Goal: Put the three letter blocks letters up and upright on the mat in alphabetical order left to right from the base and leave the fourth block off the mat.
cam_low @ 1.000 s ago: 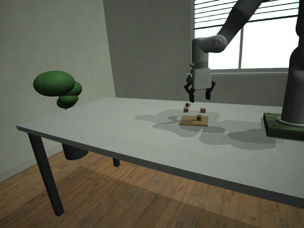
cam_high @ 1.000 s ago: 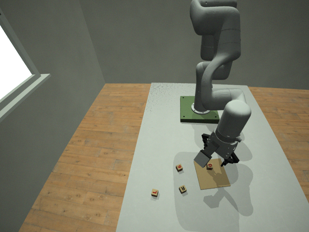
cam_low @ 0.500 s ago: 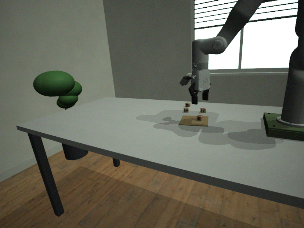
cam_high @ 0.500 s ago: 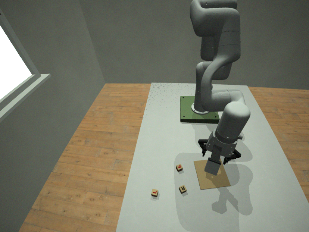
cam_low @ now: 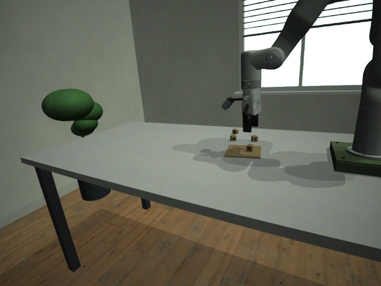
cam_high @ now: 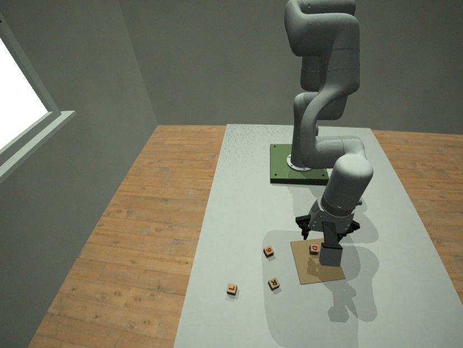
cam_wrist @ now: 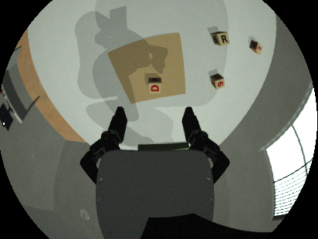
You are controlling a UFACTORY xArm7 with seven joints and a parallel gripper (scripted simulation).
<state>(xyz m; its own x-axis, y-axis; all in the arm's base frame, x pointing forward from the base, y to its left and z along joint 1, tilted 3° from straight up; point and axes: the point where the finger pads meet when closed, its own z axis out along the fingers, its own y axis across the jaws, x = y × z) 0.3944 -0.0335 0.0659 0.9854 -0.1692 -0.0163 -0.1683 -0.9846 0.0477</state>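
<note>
My gripper is now 30 mm short of the tan mat and 100 mm above it.
</note>
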